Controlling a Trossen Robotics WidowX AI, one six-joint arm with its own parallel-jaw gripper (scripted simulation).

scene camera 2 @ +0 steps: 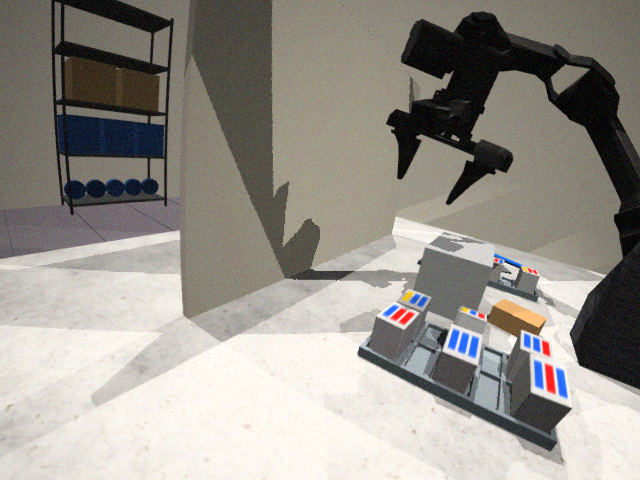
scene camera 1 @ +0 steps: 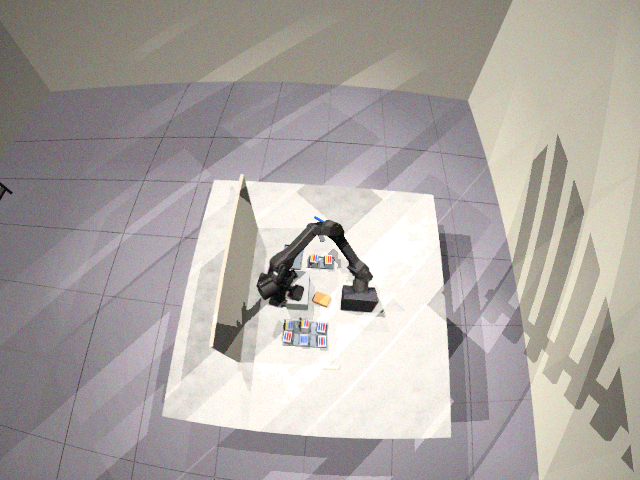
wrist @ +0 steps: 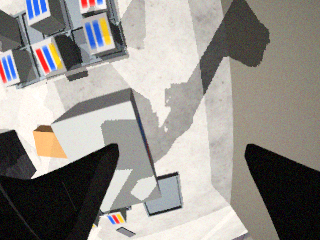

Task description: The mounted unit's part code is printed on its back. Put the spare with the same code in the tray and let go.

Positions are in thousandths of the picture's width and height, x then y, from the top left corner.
Labels:
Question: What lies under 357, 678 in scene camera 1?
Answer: A tall beige partition.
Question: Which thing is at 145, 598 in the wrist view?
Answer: An orange-brown box.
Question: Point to a tall beige partition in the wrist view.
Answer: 833, 219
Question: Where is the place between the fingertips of the gripper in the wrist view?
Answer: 570, 627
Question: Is the gripper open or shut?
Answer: Open.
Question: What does the gripper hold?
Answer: Nothing.

